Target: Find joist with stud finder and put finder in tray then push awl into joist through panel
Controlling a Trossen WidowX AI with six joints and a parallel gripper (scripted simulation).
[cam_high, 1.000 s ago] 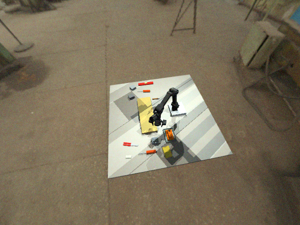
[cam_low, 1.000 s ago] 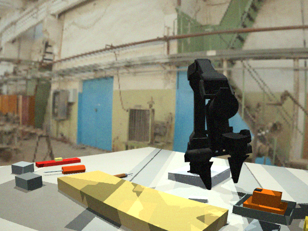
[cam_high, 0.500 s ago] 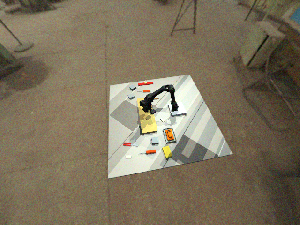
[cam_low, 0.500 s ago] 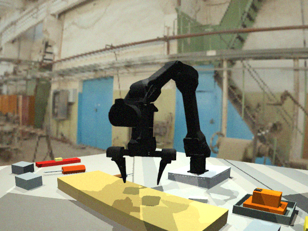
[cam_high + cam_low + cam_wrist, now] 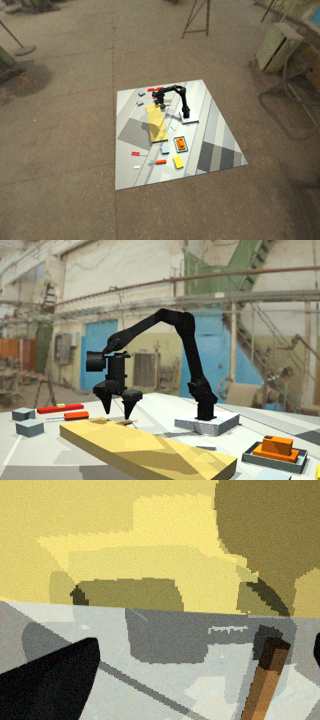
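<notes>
The awl lies 90 mm behind my gripper tip, 60 mm to the right of it and 50 mm below it. The rest, counted from my gripper tip: orange stud finder 490 mm to the left, 160 mm behind, 10 mm below; then grey tray 500 mm to the left, 160 mm behind, 40 mm below; then red level 370 mm to the right, 60 mm ahead, 40 mm below.
</notes>
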